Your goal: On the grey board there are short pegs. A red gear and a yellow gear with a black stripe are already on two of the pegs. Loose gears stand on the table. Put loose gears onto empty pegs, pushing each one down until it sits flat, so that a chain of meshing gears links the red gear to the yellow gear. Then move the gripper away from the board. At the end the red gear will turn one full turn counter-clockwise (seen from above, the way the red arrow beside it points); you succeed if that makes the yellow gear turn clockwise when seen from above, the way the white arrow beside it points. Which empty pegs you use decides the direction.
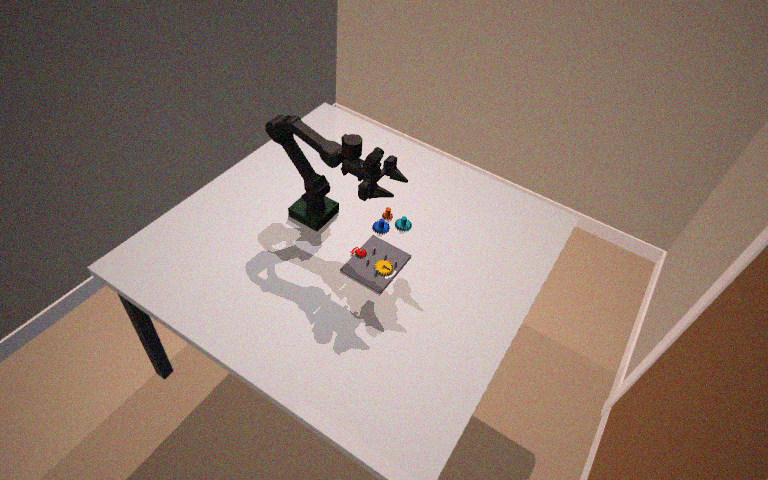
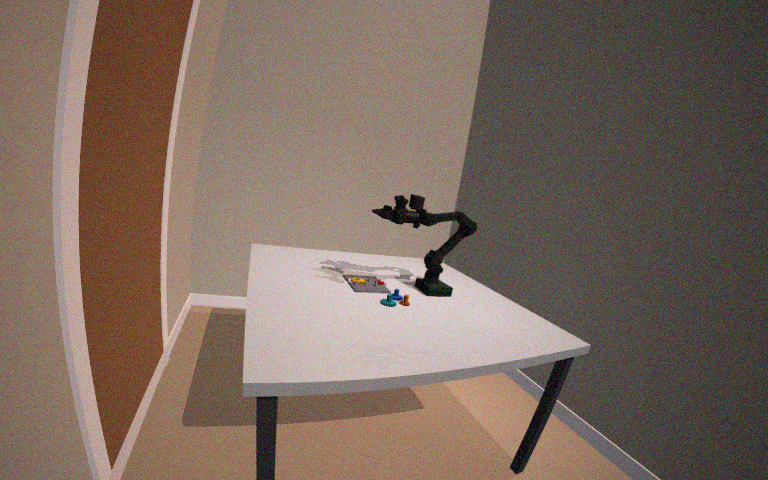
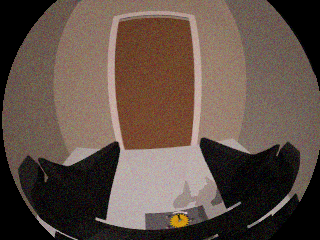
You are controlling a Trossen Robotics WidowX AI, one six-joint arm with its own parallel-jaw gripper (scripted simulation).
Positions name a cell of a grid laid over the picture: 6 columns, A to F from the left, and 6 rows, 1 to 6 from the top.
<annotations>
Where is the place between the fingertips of the gripper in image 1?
At D3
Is the gripper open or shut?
Open.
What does the gripper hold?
Nothing.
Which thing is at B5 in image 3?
The gripper.
</annotations>
